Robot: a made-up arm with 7 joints. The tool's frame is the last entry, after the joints.
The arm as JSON. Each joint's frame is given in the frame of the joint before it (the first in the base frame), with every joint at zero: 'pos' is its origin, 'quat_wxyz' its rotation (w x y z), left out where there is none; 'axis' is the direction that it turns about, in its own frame. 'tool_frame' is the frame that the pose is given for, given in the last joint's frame.
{
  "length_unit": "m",
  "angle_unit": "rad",
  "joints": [
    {
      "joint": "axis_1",
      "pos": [
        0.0,
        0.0,
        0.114
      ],
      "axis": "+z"
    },
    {
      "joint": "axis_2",
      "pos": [
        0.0,
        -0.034,
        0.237
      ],
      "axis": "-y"
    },
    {
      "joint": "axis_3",
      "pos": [
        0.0,
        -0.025,
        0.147
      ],
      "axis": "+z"
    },
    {
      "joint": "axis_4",
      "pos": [
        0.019,
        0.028,
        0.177
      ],
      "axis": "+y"
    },
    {
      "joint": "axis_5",
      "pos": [
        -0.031,
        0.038,
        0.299
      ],
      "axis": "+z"
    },
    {
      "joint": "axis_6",
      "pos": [
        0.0,
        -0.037,
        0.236
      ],
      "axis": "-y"
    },
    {
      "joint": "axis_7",
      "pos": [
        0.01,
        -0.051,
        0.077
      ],
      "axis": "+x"
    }
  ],
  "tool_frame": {
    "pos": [
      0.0,
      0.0,
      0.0
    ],
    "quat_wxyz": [
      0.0,
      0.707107,
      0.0,
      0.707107
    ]
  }
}
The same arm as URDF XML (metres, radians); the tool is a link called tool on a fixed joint. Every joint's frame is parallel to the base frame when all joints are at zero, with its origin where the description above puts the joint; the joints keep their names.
<robot name="arm">
<joint name="tool_fixed" type="fixed"><parent link="link7"/><child link="tool"/><origin xyz="0 0 0" rpy="3.1416 -1.5708 0"/></joint>
<joint name="axis_7" type="continuous"><parent link="link6"/><child link="link7"/><origin xyz="0.01 -0.051 0.077" rpy="0 0 0"/><axis xyz="1 0 0"/></joint>
<joint name="axis_6" type="continuous"><parent link="link5"/><child link="link6"/><origin xyz="0 -0.037 0.236" rpy="0 0 0"/><axis xyz="0 -1 0"/></joint>
<joint name="axis_5" type="continuous"><parent link="link4"/><child link="link5"/><origin xyz="-0.031 0.038 0.299" rpy="0 0 0"/><axis xyz="0 0 1"/></joint>
<joint name="axis_4" type="continuous"><parent link="link3"/><child link="link4"/><origin xyz="0.019 0.028 0.177" rpy="0 0 0"/><axis xyz="0 1 0"/></joint>
<joint name="axis_3" type="continuous"><parent link="link2"/><child link="link3"/><origin xyz="0 -0.025 0.147" rpy="0 0 0"/><axis xyz="0 0 1"/></joint>
<joint name="axis_2" type="continuous"><parent link="link1"/><child link="link2"/><origin xyz="0 -0.034 0.237" rpy="0 0 0"/><axis xyz="0 -1 0"/></joint>
<joint name="axis_1" type="continuous"><parent link="base"/><child link="link1"/><origin xyz="0 0 0.114" rpy="0 0 0"/><axis xyz="0 0 1"/></joint>
<link name="base"/>
<link name="link1"/>
<link name="link2"/>
<link name="link3"/>
<link name="link4"/>
<link name="link5"/>
<link name="link6"/>
<link name="link7"/>
<link name="tool"/>
</robot>

